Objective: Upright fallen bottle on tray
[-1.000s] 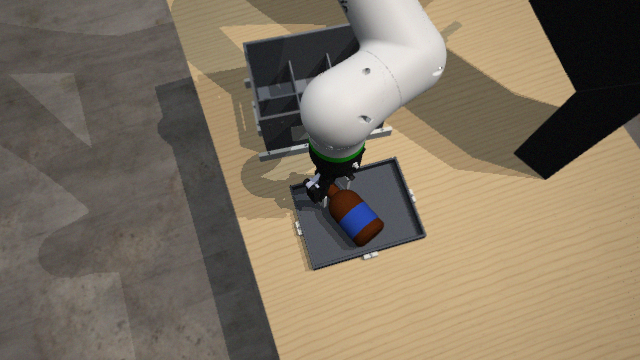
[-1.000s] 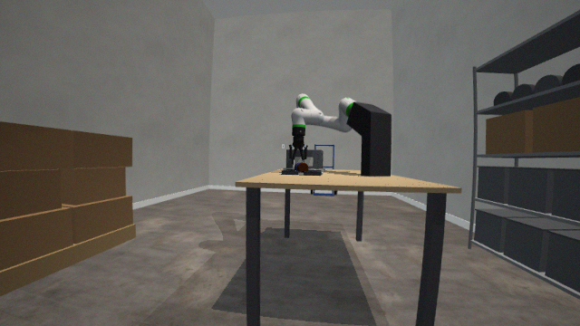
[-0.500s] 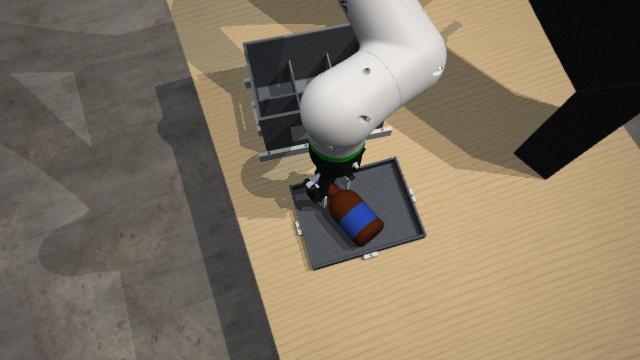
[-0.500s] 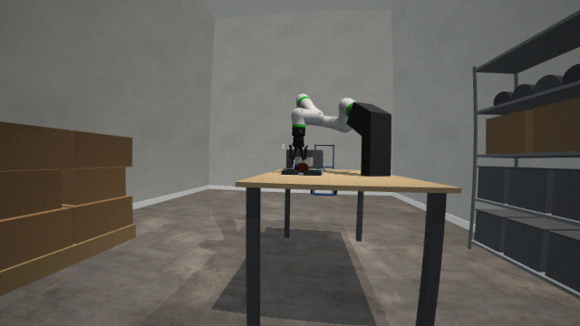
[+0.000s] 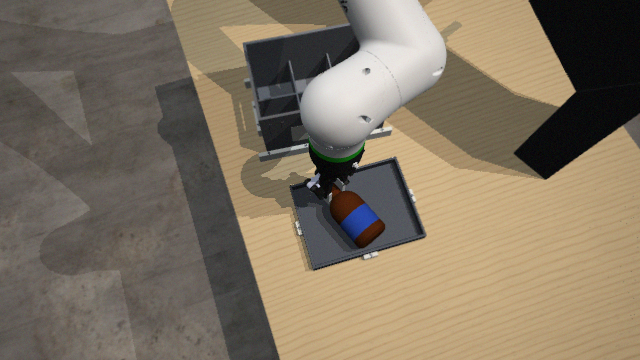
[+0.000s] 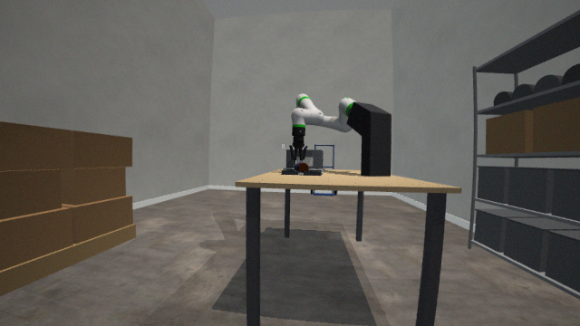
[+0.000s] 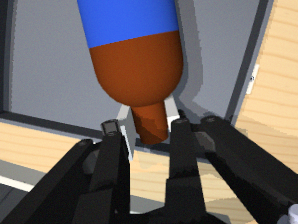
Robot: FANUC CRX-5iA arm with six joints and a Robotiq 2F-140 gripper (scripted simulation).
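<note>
Now: the bottle 5 cm to the left of my hand and 2 cm below it. The rest, counted from my hand: dark grey crate (20 cm to the right, 10 cm behind, 2 cm above); tray (6 cm to the left, 5 cm below, 2 cm behind).
</note>
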